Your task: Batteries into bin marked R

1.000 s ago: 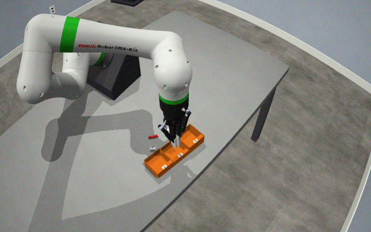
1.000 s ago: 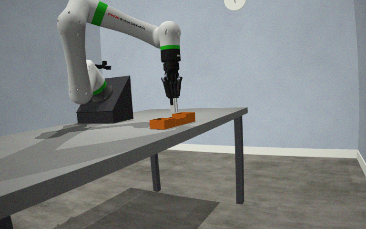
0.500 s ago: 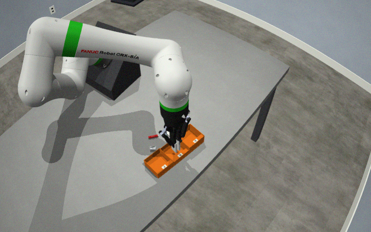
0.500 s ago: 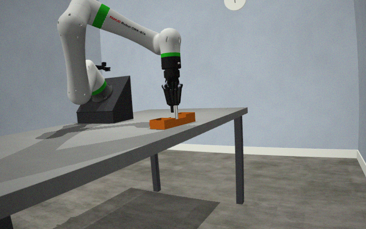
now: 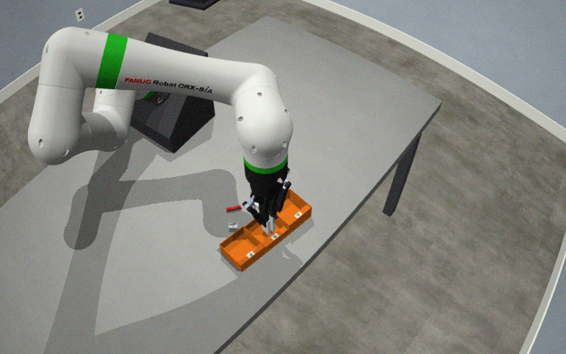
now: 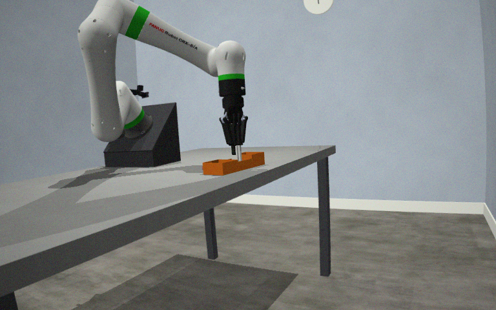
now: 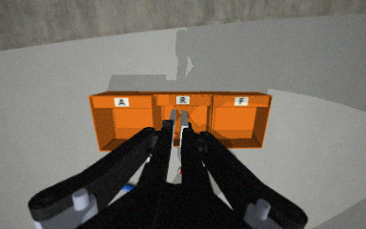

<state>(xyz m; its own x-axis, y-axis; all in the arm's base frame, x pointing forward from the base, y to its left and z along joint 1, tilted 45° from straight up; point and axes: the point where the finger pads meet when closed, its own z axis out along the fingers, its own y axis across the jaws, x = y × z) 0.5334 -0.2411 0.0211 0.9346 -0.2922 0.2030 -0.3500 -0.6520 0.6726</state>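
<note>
The orange bin lies 10 mm to the right of my hand and 30 mm below it. From my hand the other things lie so: black nut: 70 mm behind, 120 mm to the left, 50 mm below; white domino: 70 mm behind, 70 mm to the left, 40 mm below; red battery: 120 mm behind, 10 mm to the left, 40 mm below.
</note>
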